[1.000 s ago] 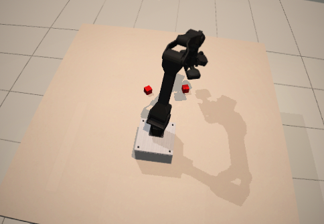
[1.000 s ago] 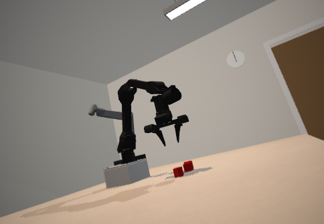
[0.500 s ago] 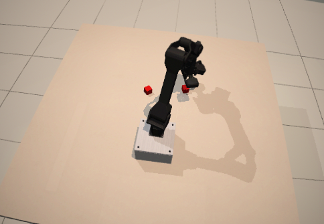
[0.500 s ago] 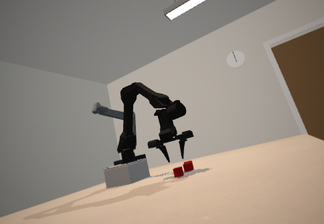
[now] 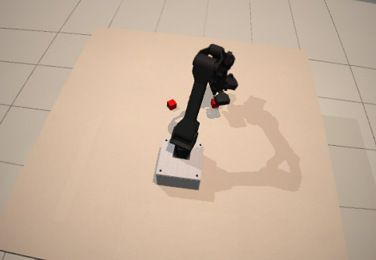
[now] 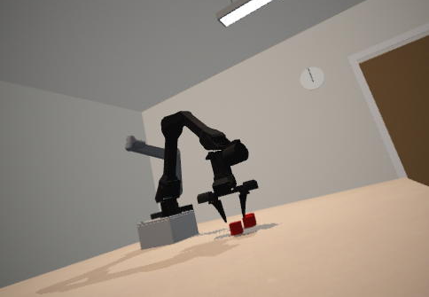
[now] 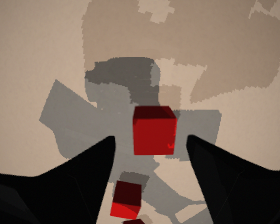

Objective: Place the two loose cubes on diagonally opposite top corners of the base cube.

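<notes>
Now: gripper tip 200 mm to the right of the red base cube, 50 mm past it and 20 mm above it.
</notes>
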